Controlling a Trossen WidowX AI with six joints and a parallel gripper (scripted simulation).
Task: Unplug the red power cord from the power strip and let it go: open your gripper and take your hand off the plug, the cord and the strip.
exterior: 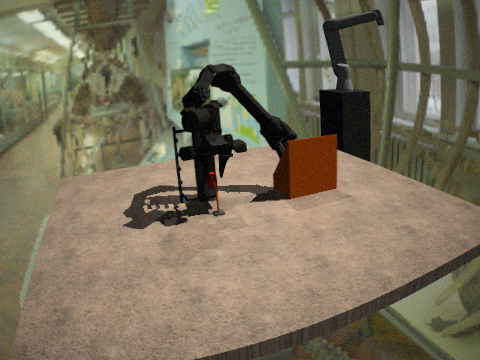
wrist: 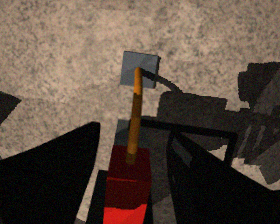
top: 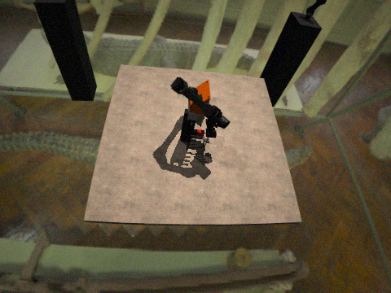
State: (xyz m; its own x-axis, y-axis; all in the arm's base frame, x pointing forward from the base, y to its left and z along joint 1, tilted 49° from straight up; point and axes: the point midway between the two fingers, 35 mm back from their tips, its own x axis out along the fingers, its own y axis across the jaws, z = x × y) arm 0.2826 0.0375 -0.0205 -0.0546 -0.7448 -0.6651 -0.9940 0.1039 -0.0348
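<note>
Right now the red plug is 7 cm to the right of my gripper tip and 1 cm below it. Round my gripper tip: black power strip: 1 cm behind, 14 cm to the right, 2 cm above.
</note>
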